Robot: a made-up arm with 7 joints.
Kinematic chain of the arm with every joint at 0, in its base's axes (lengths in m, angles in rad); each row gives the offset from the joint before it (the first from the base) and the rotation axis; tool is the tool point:
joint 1: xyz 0 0 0.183 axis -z
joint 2: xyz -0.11 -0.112 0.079 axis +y
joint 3: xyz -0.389 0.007 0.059 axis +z
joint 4: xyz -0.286 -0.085 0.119 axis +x
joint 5: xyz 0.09 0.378 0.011 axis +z
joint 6: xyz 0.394 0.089 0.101 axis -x
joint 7: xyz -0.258 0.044 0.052 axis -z
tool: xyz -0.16 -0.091 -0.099
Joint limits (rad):
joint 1: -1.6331..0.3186
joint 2: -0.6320..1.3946
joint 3: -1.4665..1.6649
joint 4: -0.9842..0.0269
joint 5: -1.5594..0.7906
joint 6: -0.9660..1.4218
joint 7: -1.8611..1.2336
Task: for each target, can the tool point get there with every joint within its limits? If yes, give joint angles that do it. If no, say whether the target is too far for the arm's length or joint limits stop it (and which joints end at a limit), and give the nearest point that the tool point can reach.
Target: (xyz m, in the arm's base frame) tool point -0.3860 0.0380 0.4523
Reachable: yes | joints -0.3671 0.2948 -0.6882 -0.3100 0.3361 -0.1068 -0.8213
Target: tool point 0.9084 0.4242 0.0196
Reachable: no: joint limits stop it (at a limit: joint 1, joint 2, joint 4, joint 7) | nearest point 0.3708 0.2023 0.3177 | short by 0.654 m
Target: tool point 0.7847 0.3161 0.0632
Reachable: no: joint limits stop it (at a limit: joint 1, joint 2, joint 4, joint 7) | nearest point 0.3700 0.1742 0.2972 | short by 0.497 m
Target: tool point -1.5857 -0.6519 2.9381
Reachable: no: too far | nearest point -0.6092 -0.2505 1.1706 | short by 2.059 m
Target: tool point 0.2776 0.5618 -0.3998
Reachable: no: joint limits stop it (at a limit: joint 1, joint 2, joint 4, joint 7) | nearest point -0.0660 0.3795 -0.1353 | short by 0.470 m
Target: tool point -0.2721 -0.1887 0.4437
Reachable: yes | joints -1.1413 0.7968 -1.1876 -0.8136 -1.0030 0.3887 -0.4073
